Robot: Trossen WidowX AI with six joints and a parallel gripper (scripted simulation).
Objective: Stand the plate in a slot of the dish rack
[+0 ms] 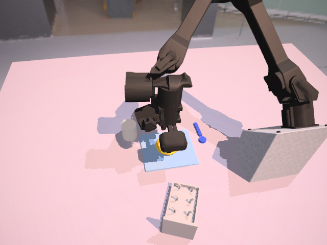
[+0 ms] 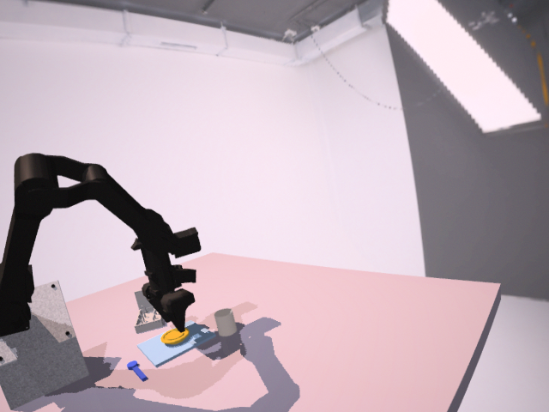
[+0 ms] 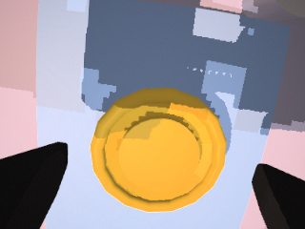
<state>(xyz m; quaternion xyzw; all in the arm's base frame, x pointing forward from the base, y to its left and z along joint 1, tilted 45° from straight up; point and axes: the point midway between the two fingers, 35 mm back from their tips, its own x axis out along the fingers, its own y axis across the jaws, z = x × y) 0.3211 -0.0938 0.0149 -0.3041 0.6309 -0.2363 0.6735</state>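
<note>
The yellow plate lies 1 cm behind my gripper tip and 2 cm below it. The rest, counted from my gripper tip: blue spoon: 11 cm behind, 5 cm to the right, 3 cm below; dish rack: 2 cm behind, 19 cm to the left, 1 cm below; light blue mat: 1 cm behind, 3 cm below.
</note>
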